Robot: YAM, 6 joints.
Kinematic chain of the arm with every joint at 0, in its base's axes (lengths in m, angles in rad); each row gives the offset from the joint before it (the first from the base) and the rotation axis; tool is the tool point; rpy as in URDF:
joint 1: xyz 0 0 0.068 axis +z
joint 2: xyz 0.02 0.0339 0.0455 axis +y
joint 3: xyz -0.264 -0.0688 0 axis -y
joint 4: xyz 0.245 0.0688 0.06 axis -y
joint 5: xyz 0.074 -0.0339 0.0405 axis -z
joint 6: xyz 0.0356 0 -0.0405 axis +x
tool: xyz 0 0 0 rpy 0 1.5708 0
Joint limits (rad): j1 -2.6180..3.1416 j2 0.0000..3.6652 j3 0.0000..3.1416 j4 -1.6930..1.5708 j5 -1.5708..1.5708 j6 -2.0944..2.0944
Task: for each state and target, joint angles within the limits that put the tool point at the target. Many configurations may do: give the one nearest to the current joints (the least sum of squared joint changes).
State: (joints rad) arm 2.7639 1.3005 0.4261 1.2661 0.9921 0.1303
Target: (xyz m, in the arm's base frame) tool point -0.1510 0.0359 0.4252
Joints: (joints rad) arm 3.0932 0.9368 0.7411 1.3682 0.9308 0.1303
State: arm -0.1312 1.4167 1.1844 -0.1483 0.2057 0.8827
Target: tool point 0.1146 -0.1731 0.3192
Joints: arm -0.9259 0.9305 0.8563 -0.3860 0.3578 0.8827
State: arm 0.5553 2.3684 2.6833 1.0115 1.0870 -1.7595
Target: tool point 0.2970 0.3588 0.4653
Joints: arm 0.9504 2.4567 2.6153 1.3239 1.1913 -1.7595
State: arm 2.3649 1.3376 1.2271 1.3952 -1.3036 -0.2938
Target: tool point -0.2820 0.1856 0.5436
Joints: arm 2.4657 1.7568 1.8621 1.1275 -1.0940 -0.2938
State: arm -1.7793 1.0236 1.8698 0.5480 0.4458 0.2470
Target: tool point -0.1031 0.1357 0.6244
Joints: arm -1.0415 0.6533 1.8262 0.5851 0.6127 0.2470
